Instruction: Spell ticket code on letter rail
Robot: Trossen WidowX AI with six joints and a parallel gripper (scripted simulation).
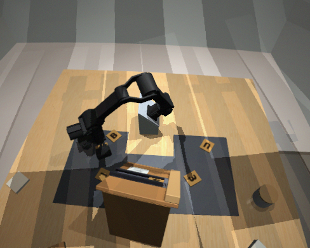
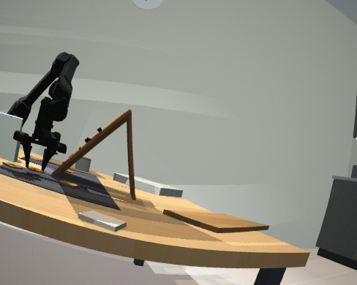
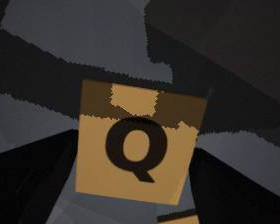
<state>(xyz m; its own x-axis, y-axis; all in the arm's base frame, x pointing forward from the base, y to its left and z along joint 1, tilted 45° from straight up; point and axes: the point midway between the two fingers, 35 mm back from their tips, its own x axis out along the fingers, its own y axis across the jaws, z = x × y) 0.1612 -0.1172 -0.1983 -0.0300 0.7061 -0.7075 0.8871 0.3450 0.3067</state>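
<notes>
The white ticket is 130 mm ahead of my gripper tip, 190 mm to the left of it and 70 mm above it. The rest, counted from my gripper tip: tile marked 4 (200 mm ahead, 260 mm to the left, 150 mm above); q tile (right at my gripper tip); dark mat (40 mm ahead, 220 mm to the left, 20 mm below).
</notes>
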